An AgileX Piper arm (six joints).
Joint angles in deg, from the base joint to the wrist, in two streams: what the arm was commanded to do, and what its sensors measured. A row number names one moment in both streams.
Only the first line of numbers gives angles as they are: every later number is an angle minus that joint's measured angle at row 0.
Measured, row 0: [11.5, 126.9, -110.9, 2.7, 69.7, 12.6]
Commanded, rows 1 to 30: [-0.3, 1.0, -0.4, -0.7, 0.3, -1.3]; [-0.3, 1.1, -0.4, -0.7, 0.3, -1.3]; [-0.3, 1.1, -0.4, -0.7, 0.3, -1.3]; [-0.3, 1.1, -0.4, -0.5, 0.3, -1.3]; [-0.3, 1.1, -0.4, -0.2, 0.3, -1.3]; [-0.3, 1.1, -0.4, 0.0, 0.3, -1.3]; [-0.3, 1.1, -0.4, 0.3, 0.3, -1.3]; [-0.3, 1.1, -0.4, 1.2, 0.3, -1.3]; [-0.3, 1.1, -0.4, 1.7, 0.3, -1.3]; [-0.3, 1.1, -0.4, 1.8, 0.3, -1.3]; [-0.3, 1.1, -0.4, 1.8, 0.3, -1.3]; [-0.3, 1.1, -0.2, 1.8, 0.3, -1.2]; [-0.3, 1.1, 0.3, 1.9, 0.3, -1.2]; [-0.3, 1.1, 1.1, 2.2, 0.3, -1.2]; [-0.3, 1.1, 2.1, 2.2, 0.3, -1.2]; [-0.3, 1.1, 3.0, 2.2, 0.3, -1.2]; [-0.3, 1.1, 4.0, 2.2, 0.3, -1.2]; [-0.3, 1.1, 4.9, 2.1, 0.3, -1.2]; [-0.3, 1.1, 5.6, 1.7, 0.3, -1.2]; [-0.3, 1.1, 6.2, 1.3, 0.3, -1.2]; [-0.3, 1.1, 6.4, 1.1, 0.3, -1.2]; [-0.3, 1.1, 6.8, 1.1, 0.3, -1.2]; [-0.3, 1.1, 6.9, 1.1, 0.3, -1.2]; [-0.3, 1.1, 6.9, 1.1, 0.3, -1.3]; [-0.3, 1.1, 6.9, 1.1, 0.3, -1.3]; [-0.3, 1.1, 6.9, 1.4, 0.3, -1.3]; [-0.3, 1.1, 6.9, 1.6, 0.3, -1.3]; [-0.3, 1.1, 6.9, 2.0, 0.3, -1.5]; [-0.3, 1.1, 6.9, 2.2, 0.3, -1.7]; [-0.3, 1.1, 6.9, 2.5, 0.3, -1.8]
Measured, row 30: [0.0, 1.2, 6.6, 2.2, 0.2, -1.0]
